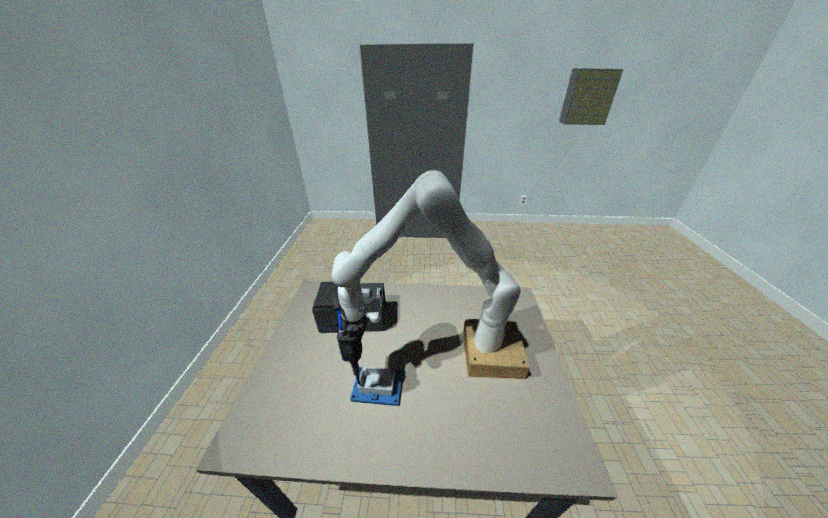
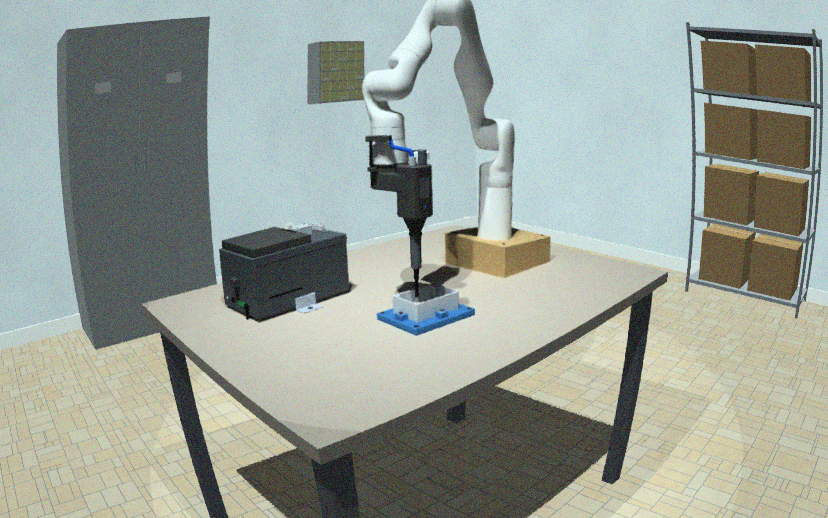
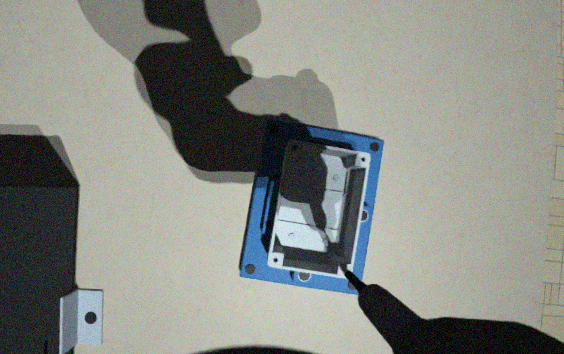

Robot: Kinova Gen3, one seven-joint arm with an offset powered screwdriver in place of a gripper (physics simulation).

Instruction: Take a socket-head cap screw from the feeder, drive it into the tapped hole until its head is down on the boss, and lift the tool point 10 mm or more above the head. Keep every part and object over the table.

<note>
I see a blue fixture plate (image 3: 256,247).
</note>
